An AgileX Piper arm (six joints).
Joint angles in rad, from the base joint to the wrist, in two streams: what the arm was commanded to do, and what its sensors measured. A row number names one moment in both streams.
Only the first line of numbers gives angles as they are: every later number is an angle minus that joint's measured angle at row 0.
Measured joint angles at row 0: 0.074 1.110 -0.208 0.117 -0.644 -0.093
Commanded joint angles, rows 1 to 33: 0.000 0.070 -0.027 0.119 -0.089 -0.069; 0.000 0.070 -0.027 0.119 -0.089 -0.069; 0.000 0.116 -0.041 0.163 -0.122 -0.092; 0.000 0.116 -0.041 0.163 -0.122 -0.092; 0.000 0.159 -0.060 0.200 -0.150 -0.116; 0.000 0.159 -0.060 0.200 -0.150 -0.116; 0.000 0.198 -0.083 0.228 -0.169 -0.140; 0.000 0.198 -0.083 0.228 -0.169 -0.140; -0.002 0.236 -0.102 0.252 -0.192 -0.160; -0.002 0.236 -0.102 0.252 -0.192 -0.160; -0.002 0.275 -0.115 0.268 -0.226 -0.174; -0.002 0.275 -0.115 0.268 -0.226 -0.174; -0.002 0.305 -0.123 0.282 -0.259 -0.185; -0.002 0.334 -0.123 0.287 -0.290 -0.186; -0.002 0.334 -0.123 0.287 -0.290 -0.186; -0.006 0.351 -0.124 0.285 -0.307 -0.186; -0.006 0.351 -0.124 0.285 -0.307 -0.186; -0.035 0.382 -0.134 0.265 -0.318 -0.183; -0.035 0.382 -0.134 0.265 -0.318 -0.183; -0.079 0.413 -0.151 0.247 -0.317 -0.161; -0.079 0.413 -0.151 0.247 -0.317 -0.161; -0.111 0.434 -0.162 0.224 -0.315 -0.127; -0.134 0.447 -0.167 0.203 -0.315 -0.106; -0.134 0.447 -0.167 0.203 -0.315 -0.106; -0.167 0.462 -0.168 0.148 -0.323 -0.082; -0.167 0.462 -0.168 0.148 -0.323 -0.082; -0.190 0.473 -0.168 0.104 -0.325 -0.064; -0.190 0.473 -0.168 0.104 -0.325 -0.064; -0.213 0.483 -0.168 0.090 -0.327 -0.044; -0.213 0.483 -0.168 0.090 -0.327 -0.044; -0.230 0.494 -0.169 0.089 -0.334 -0.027; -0.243 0.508 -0.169 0.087 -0.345 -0.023; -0.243 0.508 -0.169 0.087 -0.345 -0.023
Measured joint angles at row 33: -0.221 0.495 -0.160 0.105 -0.316 -0.040
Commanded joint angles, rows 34 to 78: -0.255 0.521 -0.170 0.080 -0.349 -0.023; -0.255 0.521 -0.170 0.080 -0.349 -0.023; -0.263 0.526 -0.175 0.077 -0.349 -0.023; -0.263 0.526 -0.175 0.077 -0.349 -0.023; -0.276 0.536 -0.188 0.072 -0.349 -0.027; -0.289 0.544 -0.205 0.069 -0.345 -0.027; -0.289 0.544 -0.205 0.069 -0.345 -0.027; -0.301 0.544 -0.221 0.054 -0.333 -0.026; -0.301 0.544 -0.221 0.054 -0.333 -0.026; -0.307 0.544 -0.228 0.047 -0.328 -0.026; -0.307 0.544 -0.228 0.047 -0.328 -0.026; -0.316 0.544 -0.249 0.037 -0.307 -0.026; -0.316 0.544 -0.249 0.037 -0.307 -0.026; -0.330 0.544 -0.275 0.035 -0.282 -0.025; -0.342 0.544 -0.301 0.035 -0.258 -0.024; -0.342 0.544 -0.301 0.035 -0.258 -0.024; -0.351 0.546 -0.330 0.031 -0.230 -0.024; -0.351 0.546 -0.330 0.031 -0.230 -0.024; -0.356 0.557 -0.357 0.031 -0.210 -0.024; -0.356 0.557 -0.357 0.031 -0.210 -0.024; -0.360 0.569 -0.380 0.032 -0.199 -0.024; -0.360 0.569 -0.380 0.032 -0.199 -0.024; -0.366 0.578 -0.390 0.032 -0.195 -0.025; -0.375 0.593 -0.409 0.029 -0.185 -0.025; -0.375 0.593 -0.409 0.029 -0.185 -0.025; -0.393 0.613 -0.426 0.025 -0.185 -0.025; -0.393 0.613 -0.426 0.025 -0.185 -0.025; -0.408 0.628 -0.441 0.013 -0.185 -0.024; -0.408 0.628 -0.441 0.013 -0.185 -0.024; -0.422 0.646 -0.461 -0.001 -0.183 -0.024; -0.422 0.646 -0.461 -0.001 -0.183 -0.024; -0.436 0.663 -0.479 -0.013 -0.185 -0.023; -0.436 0.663 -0.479 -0.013 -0.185 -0.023; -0.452 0.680 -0.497 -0.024 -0.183 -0.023; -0.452 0.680 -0.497 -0.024 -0.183 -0.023; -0.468 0.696 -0.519 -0.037 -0.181 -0.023; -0.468 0.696 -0.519 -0.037 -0.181 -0.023; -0.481 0.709 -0.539 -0.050 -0.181 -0.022; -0.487 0.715 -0.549 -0.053 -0.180 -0.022; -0.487 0.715 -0.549 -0.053 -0.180 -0.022; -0.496 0.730 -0.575 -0.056 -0.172 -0.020; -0.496 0.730 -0.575 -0.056 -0.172 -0.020; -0.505 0.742 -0.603 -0.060 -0.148 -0.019; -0.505 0.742 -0.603 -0.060 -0.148 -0.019; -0.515 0.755 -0.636 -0.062 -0.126 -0.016
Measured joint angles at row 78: -0.509 0.739 -0.579 -0.015 -0.132 -0.021
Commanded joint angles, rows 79 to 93: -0.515 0.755 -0.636 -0.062 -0.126 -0.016; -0.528 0.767 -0.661 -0.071 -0.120 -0.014; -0.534 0.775 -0.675 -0.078 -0.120 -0.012; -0.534 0.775 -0.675 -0.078 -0.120 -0.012; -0.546 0.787 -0.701 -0.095 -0.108 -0.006; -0.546 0.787 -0.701 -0.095 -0.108 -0.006; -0.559 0.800 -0.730 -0.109 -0.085 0.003; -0.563 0.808 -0.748 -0.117 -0.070 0.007; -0.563 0.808 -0.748 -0.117 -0.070 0.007; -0.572 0.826 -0.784 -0.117 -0.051 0.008; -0.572 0.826 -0.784 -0.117 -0.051 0.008; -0.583 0.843 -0.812 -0.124 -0.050 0.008; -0.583 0.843 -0.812 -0.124 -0.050 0.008; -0.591 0.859 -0.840 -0.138 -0.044 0.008; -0.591 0.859 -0.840 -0.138 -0.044 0.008
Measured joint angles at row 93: -0.611 0.838 -0.767 -0.001 0.003 0.009
